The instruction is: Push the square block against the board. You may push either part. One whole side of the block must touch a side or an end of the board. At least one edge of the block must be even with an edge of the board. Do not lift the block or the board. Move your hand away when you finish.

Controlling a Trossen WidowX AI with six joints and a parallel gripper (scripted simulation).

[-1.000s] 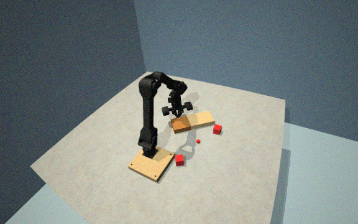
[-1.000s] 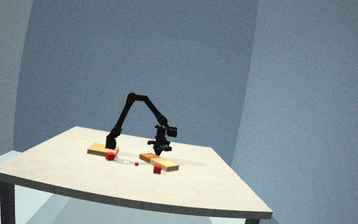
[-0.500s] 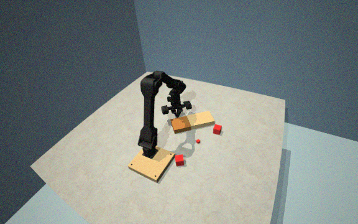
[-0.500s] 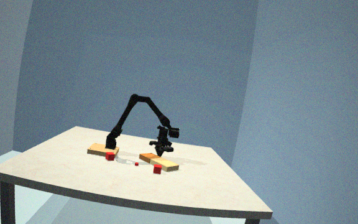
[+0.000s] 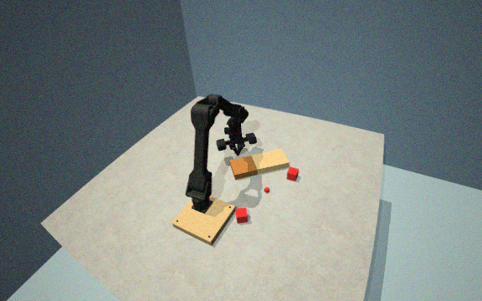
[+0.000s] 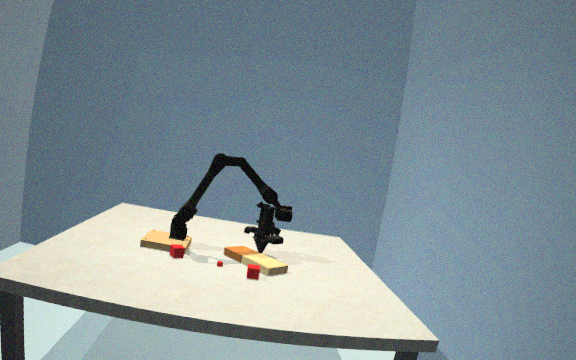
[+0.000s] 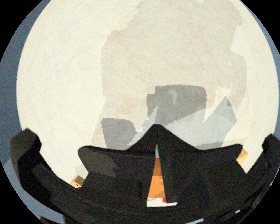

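Right now the square block is 8 cm behind my gripper tip, 7 cm to the right of it and 1 cm above it. The rest, counted from my gripper tip: board 1 cm ahead, 17 cm to the right, 1 cm above; then tiny red cube 16 cm behind, 22 cm to the right.
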